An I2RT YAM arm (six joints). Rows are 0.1 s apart.
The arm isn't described. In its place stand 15 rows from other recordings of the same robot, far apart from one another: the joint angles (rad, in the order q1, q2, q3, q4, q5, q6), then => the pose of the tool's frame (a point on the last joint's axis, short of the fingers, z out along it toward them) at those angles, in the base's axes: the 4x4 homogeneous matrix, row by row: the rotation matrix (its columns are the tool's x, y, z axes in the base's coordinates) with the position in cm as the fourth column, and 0 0 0 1 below.
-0.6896 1.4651 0.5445 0.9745 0.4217 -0.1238 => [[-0.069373, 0.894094, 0.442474, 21.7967], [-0.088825, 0.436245, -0.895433, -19.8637], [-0.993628, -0.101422, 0.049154, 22.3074], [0, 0, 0, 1]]
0.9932 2.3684 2.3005 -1.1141 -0.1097 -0.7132 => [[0.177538, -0.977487, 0.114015, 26.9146], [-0.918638, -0.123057, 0.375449, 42.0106], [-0.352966, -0.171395, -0.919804, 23.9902], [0, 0, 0, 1]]
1.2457 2.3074 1.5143 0.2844 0.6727 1.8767 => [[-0.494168, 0.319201, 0.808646, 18.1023], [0.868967, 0.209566, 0.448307, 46.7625], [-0.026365, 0.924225, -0.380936, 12.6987], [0, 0, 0, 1]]
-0.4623 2.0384 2.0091 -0.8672 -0.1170 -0.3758 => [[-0.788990, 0.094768, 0.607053, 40.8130], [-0.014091, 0.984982, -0.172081, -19.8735], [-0.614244, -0.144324, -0.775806, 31.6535], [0, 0, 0, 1]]
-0.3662 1.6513 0.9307 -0.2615 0.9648 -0.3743 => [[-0.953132, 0.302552, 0.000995, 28.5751], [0.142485, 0.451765, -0.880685, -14.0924], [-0.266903, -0.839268, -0.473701, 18.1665], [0, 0, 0, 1]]
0.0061 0.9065 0.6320 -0.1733 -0.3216 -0.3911 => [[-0.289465, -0.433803, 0.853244, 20.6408], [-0.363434, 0.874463, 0.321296, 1.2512], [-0.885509, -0.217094, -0.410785, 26.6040], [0, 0, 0, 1]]
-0.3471 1.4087 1.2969 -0.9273 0.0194 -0.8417 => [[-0.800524, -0.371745, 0.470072, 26.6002], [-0.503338, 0.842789, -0.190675, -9.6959], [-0.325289, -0.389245, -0.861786, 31.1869], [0, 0, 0, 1]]
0.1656 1.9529 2.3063 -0.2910 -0.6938 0.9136 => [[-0.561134, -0.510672, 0.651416, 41.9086], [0.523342, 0.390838, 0.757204, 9.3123], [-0.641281, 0.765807, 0.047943, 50.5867], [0, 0, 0, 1]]
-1.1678 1.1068 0.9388 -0.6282 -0.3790 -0.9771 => [[-0.781049, 0.188992, 0.595185, 10.1661], [-0.131518, 0.881943, -0.452636, -20.4869], [-0.610464, -0.431808, -0.663985, 29.1252], [0, 0, 0, 1]]
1.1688 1.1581 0.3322 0.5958 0.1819 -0.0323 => [[-0.062185, -0.838632, 0.541137, 9.6090], [-0.227445, 0.539828, 0.810466, 20.9557], [-0.971803, -0.072680, -0.224312, 19.1034], [0, 0, 0, 1]]
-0.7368 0.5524 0.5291 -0.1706 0.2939 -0.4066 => [[-0.468678, 0.727602, 0.500935, 10.2418], [-0.085895, 0.526849, -0.845607, -10.6842], [-0.879183, -0.439346, -0.184425, 28.5482], [0, 0, 0, 1]]
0.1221 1.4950 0.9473 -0.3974 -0.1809 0.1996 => [[-0.833040, -0.060421, 0.549903, 30.1217], [0.094282, 0.963970, 0.248743, 4.3416], [-0.545119, 0.259059, -0.797329, 21.2024], [0, 0, 0, 1]]
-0.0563 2.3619 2.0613 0.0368 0.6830 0.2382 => [[-0.099152, 0.694991, 0.712149, 55.5467], [0.188904, 0.715808, -0.672261, -5.3809], [-0.976977, 0.067872, -0.202260, 25.7380], [0, 0, 0, 1]]
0.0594 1.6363 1.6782 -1.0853 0.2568 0.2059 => [[-0.830027, 0.245058, 0.501001, 33.4071], [0.148732, 0.963024, -0.224641, 1.0810], [-0.537526, -0.111944, -0.835784, 35.3446], [0, 0, 0, 1]]
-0.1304 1.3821 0.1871 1.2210 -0.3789 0.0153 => [[0.022012, -0.246192, 0.968971, 22.3065], [0.011449, 0.969204, 0.245991, -1.5972], [-0.999692, 0.005679, 0.024153, 16.9717], [0, 0, 0, 1]]
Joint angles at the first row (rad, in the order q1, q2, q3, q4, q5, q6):
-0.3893 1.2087 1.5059 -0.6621 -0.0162 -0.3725
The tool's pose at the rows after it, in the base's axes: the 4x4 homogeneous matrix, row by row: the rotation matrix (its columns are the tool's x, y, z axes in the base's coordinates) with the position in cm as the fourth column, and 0 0 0 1 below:
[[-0.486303, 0.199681, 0.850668, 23.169], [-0.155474, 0.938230, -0.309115, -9.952], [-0.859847, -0.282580, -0.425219, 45.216], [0, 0, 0, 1]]
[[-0.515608, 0.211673, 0.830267, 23.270], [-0.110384, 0.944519, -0.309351, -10.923], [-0.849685, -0.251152, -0.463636, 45.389], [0, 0, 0, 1]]
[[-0.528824, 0.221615, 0.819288, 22.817], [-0.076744, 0.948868, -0.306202, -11.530], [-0.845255, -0.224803, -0.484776, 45.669], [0, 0, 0, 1]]
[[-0.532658, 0.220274, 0.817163, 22.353], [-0.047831, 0.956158, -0.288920, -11.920], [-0.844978, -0.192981, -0.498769, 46.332], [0, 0, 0, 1]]
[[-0.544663, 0.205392, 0.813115, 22.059], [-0.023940, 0.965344, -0.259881, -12.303], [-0.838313, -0.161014, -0.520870, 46.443], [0, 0, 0, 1]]
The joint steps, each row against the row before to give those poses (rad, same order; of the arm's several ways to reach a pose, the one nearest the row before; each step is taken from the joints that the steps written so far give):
-0.0248 0.0515 0.0740 -0.0976 -0.0431 0.0271
-0.0363 0.0362 0.0515 -0.0591 -0.0237 0.0145
-0.0327 0.0115 0.0324 -0.0466 -0.0267 0.0099
-0.0275 0.0156 0.0511 -0.0545 -0.0381 0.0107
-0.0252 0.0134 0.0282 -0.0458 -0.0450 0.0011

